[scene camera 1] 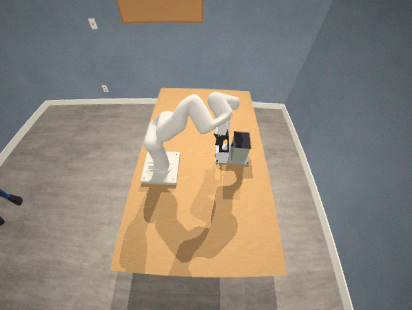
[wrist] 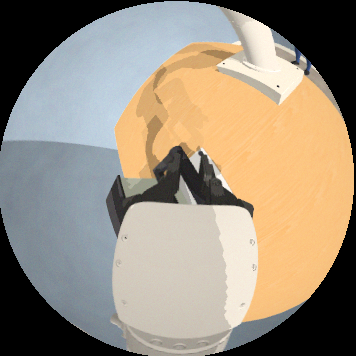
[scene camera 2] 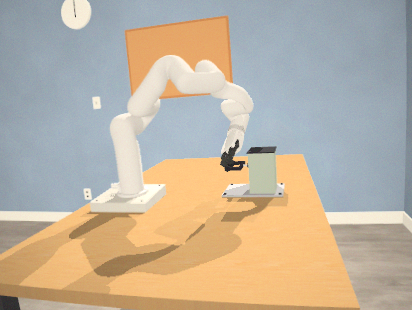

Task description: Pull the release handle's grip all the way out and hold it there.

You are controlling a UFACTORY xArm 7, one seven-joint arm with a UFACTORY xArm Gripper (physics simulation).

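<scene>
The release handle's black, frame-shaped grip [scene camera 1: 224,151] [scene camera 2: 240,164] stands out a short way from the side of a pale green box [scene camera 1: 240,151] [scene camera 2: 262,172] [wrist: 137,186] with a dark top. The grip is close to the box, with a small gap between them. My gripper [scene camera 1: 220,140] [scene camera 2: 228,163] [wrist: 189,161] is shut on the grip's outer side, its fingers pointing down and held apart by it. In the wrist view the black fingers and the black grip overlap, so the exact contact is partly hidden.
The box stands on a light base plate [scene camera 1: 222,159] [scene camera 2: 235,191] with dark bolts, fixed on the wooden table [scene camera 1: 250,235] [scene camera 2: 280,270] [wrist: 280,175]. The arm's white base [scene camera 1: 173,172] [scene camera 2: 150,200] [wrist: 275,90] is on the opposite side of the table from the box.
</scene>
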